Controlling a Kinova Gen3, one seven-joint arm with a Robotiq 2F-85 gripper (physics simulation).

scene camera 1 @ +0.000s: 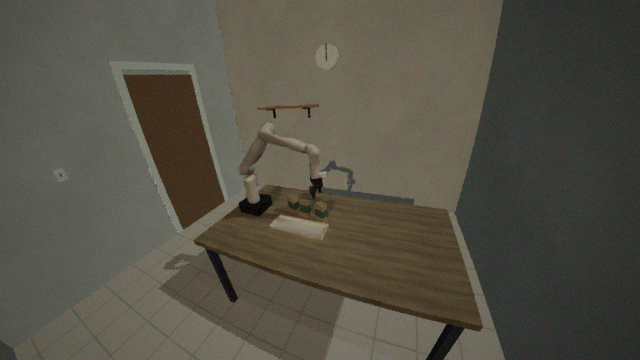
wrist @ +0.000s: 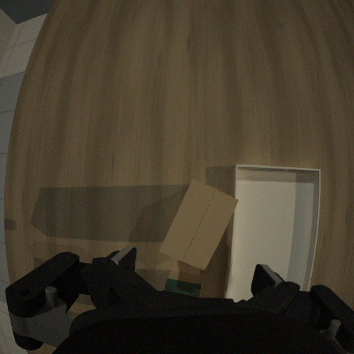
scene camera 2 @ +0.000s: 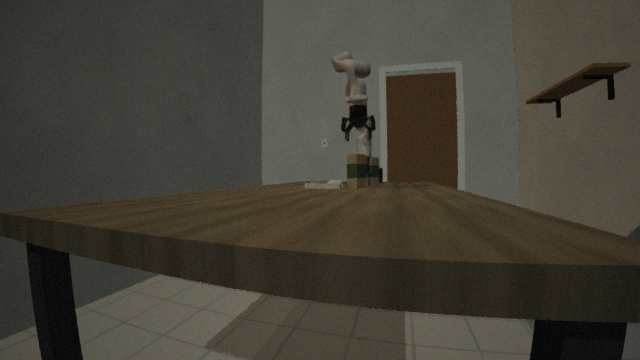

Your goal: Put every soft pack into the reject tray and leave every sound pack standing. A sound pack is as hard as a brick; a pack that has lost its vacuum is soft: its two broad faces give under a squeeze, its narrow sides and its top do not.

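Frame: origin at the arm's base, x right, y back, z down, level; centimetres.
Seen in the pictures: gripper, between the fingertips: (scene camera 1: 317, 195) (scene camera 2: 358, 140); arm's base, origin of its link: (scene camera 1: 254, 200).
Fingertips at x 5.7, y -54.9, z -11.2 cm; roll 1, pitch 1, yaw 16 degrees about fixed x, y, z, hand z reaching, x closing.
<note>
Offsets run from my fingertips to a thing's top centre. Level surfaces: height alone.
Three tan packs with green bands stand in a row. The right pack {dz +6.2, dx +0.7, dy -2.2 cm} (scene camera 1: 321, 210) (scene camera 2: 357, 171) (wrist: 199, 225) is upright and turned at an angle beside the tray. The middle pack {dz +10.1, dx -3.2, dy +10.9 cm} (scene camera 1: 305, 206) (wrist: 183, 287) is upright and partly hidden by the gripper in the wrist view. The left pack {dz +8.2, dx -6.4, dy +22.2 cm} (scene camera 1: 293, 202) stands nearest the robot base; I cannot make it out in the wrist view. The white reject tray {dz +18.0, dx +11.5, dy +12.2 cm} (scene camera 1: 299, 227) (wrist: 267, 220) shows no pack in it. My gripper (scene camera 1: 314, 194) (scene camera 2: 358, 136) (wrist: 194, 270) is open and empty, above the row and clear of the pack tops.
The wooden table {dz +20.2 cm} (scene camera 1: 390, 250) (scene camera 2: 300, 225) (wrist: 125, 100) carries the packs and tray. The black robot base (scene camera 1: 255, 205) stands left of the row. The tray lies close beside the packs. A wall shelf (scene camera 1: 288, 107) (scene camera 2: 580, 82) hangs above table height.
</note>
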